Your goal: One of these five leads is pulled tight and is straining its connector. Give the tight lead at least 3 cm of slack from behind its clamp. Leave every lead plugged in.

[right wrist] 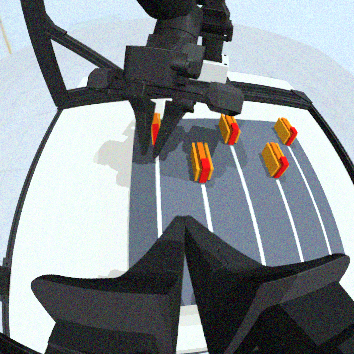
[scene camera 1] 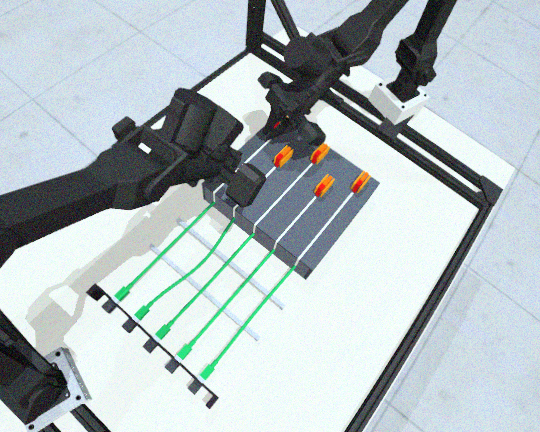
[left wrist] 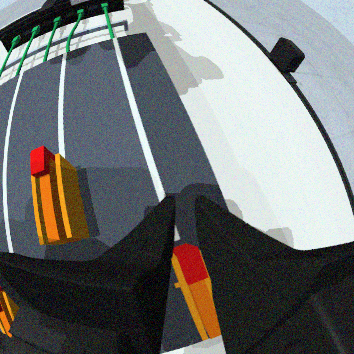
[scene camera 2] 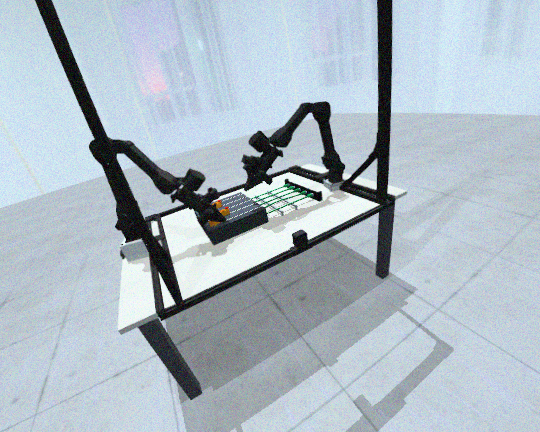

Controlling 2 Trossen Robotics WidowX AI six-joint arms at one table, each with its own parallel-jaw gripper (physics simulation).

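Places are measured from the left arm's base along level axes (x ahead, y left, z up), in centimetres.
Where they show: left gripper, fingertip midpoint: [right wrist: 149, 155] [scene camera 1: 265, 137] [left wrist: 183, 203] [scene camera 2: 225, 220]; right gripper, fingertip midpoint: [right wrist: 182, 222] [scene camera 1: 239, 154] [scene camera 2: 244, 190]; left arm's base at its link origin: [right wrist: 210, 56] [scene camera 1: 402, 90] [scene camera 2: 135, 237]; right arm's base at its link origin: [scene camera 1: 45, 389] [scene camera 2: 335, 180].
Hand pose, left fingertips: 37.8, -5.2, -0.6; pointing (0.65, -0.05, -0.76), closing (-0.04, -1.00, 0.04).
Things, the pixels of their top centre, and the offset from my left fingertips, as dx, dy, dz. "pt": a spot on its surface instead.
- black connector strip at a spot on its surface: [scene camera 1: 149, 345] [left wrist: 57, 13] pt +40.4, +24.1, -3.8
- outermost lead at a spot on its surface: [left wrist: 137, 116] [right wrist: 157, 200] pt +5.6, +2.6, -0.4
- lead's green part at a spot on its surface: [scene camera 1: 167, 250] pt +29.4, +10.0, -4.5
- small black box at a spot on its surface: [left wrist: 287, 54] [scene camera 2: 295, 236] pt +22.8, -19.0, -3.2
Five leads run from a black connector strip [scene camera 1: 149, 345] [left wrist: 53, 14], green over the table and white over a grey block [scene camera 1: 307, 231] [right wrist: 144, 197]. Each passes an orange and red clamp. My left gripper [scene camera 1: 279, 129] [left wrist: 183, 203] [right wrist: 149, 155] [scene camera 2: 213, 210] is at the block's back left corner. It is shut on the white part of the outermost lead [left wrist: 137, 116] [right wrist: 158, 197] just in front of its clamp [left wrist: 193, 277] [right wrist: 155, 128]. That lead's green part [scene camera 1: 167, 250] runs straight. The lead beside it [scene camera 1: 195, 267] sags in a curve. My right gripper [scene camera 1: 244, 186] [right wrist: 182, 222] [scene camera 2: 252, 182] is shut and empty over the block's front edge.
The other clamps [scene camera 1: 283, 156] [scene camera 1: 320, 153] [scene camera 1: 324, 185] stand on the block. Two pale rails [scene camera 1: 238, 270] [scene camera 1: 195, 285] lie across the table under the green leads. A black frame [scene camera 1: 440, 296] rims the table, with a small black box [left wrist: 287, 54] [scene camera 2: 300, 237] on its edge.
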